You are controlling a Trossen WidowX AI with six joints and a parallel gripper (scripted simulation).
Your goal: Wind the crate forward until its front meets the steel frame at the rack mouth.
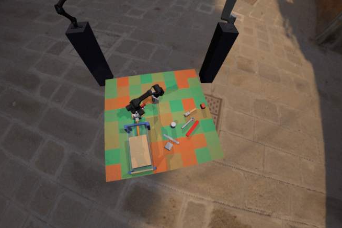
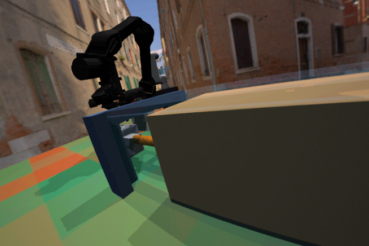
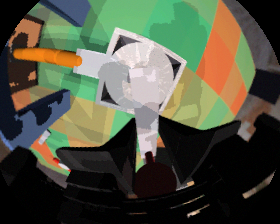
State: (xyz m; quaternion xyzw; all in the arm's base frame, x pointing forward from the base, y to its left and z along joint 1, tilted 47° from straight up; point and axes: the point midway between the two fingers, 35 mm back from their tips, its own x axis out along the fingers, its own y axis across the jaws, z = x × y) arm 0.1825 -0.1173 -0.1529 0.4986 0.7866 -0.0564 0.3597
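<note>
Right now my gripper tip is 5 cm to the right of the red knob, 5 cm below it and 3 cm past it. Also, from my gripper tip: grey winch (7 cm below, 5 cm to the right, 1 cm ahead); grey winch handle (2 cm above, 1 cm to the left, 1 cm behind); round puck (37 cm to the left, 18 cm ahead, 7 cm below).
</note>
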